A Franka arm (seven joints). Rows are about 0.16 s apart.
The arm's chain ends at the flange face. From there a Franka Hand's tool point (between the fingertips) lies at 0.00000 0.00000 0.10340 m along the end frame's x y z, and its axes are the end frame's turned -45 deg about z.
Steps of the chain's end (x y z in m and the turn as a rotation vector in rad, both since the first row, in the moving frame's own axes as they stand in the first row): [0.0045, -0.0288, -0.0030, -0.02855, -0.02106, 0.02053]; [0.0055, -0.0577, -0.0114, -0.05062, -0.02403, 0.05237]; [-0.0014, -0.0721, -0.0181, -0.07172, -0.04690, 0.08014]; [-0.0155, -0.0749, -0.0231, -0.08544, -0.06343, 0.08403]
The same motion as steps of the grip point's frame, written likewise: [0.0199, -0.0167, -0.0031, -0.00530, -0.03508, 0.02053]; [0.0392, -0.0351, -0.0116, -0.01880, -0.05279, 0.05237]; [0.0413, -0.0505, -0.0185, -0.01755, -0.08388, 0.08014]; [0.0311, -0.0628, -0.0237, -0.01556, -0.10527, 0.08403]
